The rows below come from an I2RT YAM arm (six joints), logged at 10 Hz.
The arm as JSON. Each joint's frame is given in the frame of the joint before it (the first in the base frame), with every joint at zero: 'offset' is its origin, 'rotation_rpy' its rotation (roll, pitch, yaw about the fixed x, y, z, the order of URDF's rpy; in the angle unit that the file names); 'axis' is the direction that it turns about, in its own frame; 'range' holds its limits. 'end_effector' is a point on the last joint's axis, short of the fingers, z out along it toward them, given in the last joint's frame.
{
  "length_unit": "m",
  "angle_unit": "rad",
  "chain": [
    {
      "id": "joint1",
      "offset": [
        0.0,
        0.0,
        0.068
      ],
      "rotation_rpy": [
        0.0,
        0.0,
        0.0
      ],
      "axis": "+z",
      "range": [
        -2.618,
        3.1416
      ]
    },
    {
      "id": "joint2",
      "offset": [
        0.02,
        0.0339,
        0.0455
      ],
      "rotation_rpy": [
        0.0,
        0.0,
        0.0
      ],
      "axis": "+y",
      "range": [
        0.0,
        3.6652
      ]
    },
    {
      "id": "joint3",
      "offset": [
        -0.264,
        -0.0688,
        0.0
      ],
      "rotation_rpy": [
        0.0,
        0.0,
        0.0
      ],
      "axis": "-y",
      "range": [
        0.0,
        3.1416
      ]
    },
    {
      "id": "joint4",
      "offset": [
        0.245,
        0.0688,
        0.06
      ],
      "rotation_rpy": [
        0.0,
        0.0,
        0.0
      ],
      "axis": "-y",
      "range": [
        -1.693,
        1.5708
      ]
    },
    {
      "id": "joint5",
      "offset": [
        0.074,
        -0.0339,
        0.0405
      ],
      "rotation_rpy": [
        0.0,
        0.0,
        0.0
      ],
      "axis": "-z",
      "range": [
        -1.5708,
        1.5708
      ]
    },
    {
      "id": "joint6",
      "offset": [
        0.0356,
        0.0,
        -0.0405
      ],
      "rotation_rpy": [
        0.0,
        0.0,
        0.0
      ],
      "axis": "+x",
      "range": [
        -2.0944,
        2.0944
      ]
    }
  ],
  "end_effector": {
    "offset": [
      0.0,
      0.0,
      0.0
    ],
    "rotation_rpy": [
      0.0,
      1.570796,
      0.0
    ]
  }
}
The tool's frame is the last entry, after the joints.
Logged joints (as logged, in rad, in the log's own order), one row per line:
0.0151, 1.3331, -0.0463, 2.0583, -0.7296, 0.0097
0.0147, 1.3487, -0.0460, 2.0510, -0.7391, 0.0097
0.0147, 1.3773, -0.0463, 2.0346, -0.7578, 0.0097
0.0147, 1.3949, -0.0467, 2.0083, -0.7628, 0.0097
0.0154, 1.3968, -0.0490, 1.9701, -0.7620, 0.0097
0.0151, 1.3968, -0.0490, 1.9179, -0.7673, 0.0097
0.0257, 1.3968, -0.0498, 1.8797, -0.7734, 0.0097
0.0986, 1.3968, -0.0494, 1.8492, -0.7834, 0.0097
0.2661, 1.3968, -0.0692, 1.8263, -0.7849, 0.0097
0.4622, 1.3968, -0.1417, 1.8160, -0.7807, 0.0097
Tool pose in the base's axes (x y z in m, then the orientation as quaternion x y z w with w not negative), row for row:
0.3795, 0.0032, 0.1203, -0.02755, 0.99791, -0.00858, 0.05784
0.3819, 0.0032, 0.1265, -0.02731, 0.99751, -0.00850, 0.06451
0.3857, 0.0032, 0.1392, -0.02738, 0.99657, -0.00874, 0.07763
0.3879, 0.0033, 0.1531, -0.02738, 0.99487, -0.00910, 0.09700
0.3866, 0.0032, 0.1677, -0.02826, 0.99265, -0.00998, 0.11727
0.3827, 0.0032, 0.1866, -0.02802, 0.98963, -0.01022, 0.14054
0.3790, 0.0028, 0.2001, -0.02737, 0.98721, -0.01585, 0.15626
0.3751, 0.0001, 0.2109, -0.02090, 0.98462, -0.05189, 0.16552
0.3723, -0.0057, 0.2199, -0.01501, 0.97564, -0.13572, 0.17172
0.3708, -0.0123, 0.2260, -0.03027, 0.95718, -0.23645, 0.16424
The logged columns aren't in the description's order. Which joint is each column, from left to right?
Columns, left to right: joint5, joint3, joint6, joint2, joint4, joint1.
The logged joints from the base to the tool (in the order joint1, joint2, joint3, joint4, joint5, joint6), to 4 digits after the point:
0.0097, 2.0583, 1.3331, -0.7296, 0.0151, -0.0463
0.0097, 2.0510, 1.3487, -0.7391, 0.0147, -0.0460
0.0097, 2.0346, 1.3773, -0.7578, 0.0147, -0.0463
0.0097, 2.0083, 1.3949, -0.7628, 0.0147, -0.0467
0.0097, 1.9701, 1.3968, -0.7620, 0.0154, -0.0490
0.0097, 1.9179, 1.3968, -0.7673, 0.0151, -0.0490
0.0097, 1.8797, 1.3968, -0.7734, 0.0257, -0.0498
0.0097, 1.8492, 1.3968, -0.7834, 0.0986, -0.0494
0.0097, 1.8263, 1.3968, -0.7849, 0.2661, -0.0692
0.0097, 1.8160, 1.3968, -0.7807, 0.4622, -0.1417

